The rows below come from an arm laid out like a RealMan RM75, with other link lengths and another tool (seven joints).
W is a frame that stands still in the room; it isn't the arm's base.
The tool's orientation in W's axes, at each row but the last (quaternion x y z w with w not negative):
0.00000, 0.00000, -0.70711, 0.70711
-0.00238, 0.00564, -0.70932, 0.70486
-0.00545, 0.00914, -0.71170, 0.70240
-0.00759, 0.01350, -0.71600, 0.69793
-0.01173, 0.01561, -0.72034, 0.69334
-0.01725, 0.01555, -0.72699, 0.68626
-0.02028, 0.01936, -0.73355, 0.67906
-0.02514, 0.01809, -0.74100, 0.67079
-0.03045, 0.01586, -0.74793, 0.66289
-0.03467, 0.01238, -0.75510, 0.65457
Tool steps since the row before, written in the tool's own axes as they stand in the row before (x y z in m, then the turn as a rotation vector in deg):
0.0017, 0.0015, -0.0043, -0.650, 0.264, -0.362
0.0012, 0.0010, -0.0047, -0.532, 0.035, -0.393
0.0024, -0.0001, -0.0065, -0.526, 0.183, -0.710
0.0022, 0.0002, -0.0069, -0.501, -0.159, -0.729
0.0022, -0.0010, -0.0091, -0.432, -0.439, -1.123
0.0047, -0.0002, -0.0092, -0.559, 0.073, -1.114
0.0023, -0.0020, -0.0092, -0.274, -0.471, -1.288
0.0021, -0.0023, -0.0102, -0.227, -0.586, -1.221
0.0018, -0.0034, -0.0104, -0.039, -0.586, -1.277
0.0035, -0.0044, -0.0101, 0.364, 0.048, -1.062
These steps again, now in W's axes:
0.0015, -0.0017, -0.0043, 0.264, 0.650, -0.362
0.0009, -0.0012, -0.0047, 0.034, 0.534, -0.391
-0.0003, -0.0024, -0.0065, 0.175, 0.527, -0.711
-0.0001, -0.0021, -0.0069, -0.168, 0.511, -0.720
-0.0014, -0.0021, -0.0091, -0.465, 0.455, -1.103
-0.0009, -0.0047, -0.0092, 0.053, 0.553, -1.118
-0.0027, -0.0021, -0.0091, -0.520, 0.311, -1.261
-0.0031, -0.0019, -0.0100, -0.635, 0.276, -1.186
-0.0043, -0.0015, -0.0101, -0.661, 0.088, -1.237
-0.0055, -0.0031, -0.0097, -0.077, -0.395, -1.049

